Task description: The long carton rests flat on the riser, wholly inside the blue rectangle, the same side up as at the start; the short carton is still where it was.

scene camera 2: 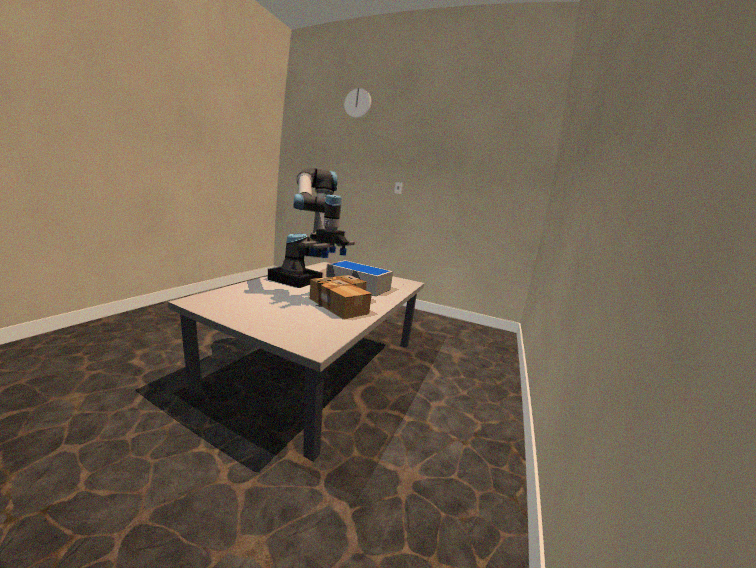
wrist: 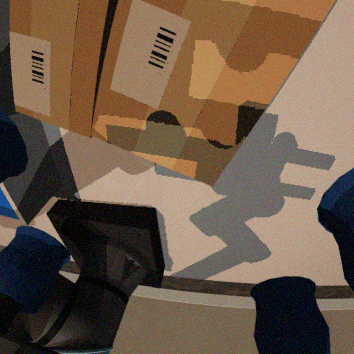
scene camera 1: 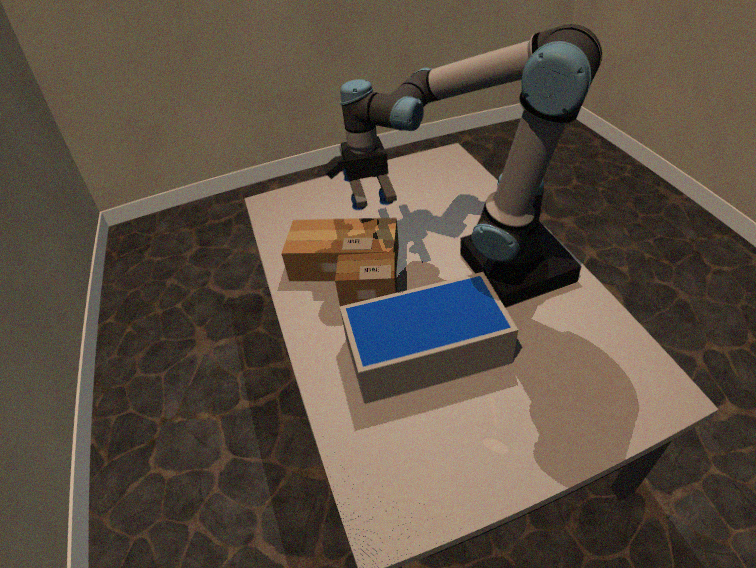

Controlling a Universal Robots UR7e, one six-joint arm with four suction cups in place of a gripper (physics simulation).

Labels:
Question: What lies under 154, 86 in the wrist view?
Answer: A long carton.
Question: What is my suction head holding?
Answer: Nothing.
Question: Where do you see a riser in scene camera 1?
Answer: At 402, 342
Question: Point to a long carton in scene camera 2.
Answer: At 345, 300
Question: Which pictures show the long carton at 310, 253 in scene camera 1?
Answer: Scene camera 2, the wrist view and scene camera 1: all of them.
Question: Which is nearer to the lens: the riser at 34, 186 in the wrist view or the short carton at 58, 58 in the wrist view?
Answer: The short carton.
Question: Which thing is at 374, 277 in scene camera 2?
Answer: A riser.

